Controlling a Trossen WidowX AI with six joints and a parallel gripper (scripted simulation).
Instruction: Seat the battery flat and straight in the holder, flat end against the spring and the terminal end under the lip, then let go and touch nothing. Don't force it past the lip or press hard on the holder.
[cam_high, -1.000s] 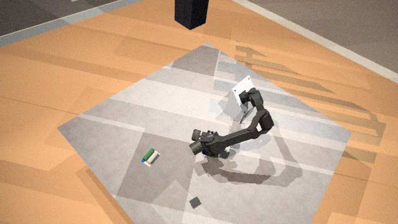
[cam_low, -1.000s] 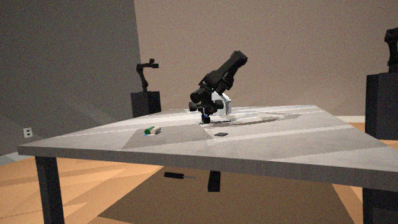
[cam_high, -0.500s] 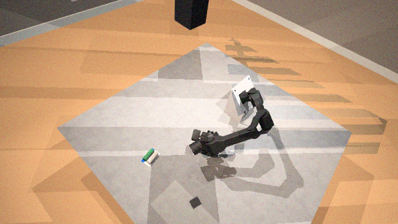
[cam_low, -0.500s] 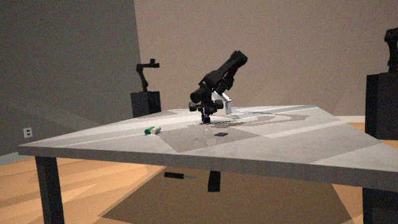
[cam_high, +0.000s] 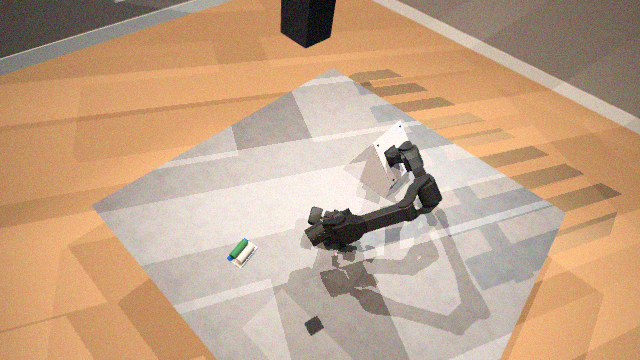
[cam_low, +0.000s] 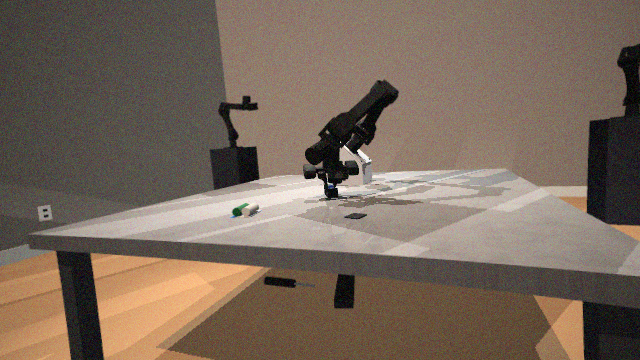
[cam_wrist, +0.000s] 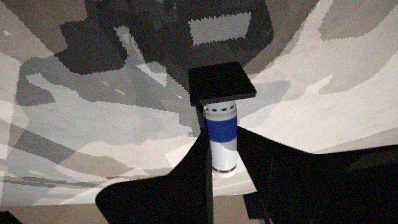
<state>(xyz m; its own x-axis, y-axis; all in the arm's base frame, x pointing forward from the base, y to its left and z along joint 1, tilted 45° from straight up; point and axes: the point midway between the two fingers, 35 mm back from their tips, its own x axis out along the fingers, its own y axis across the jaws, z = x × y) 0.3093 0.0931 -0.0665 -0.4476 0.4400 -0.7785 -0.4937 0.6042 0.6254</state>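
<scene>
Now: the battery 1 cm above my gripper tip.
</scene>
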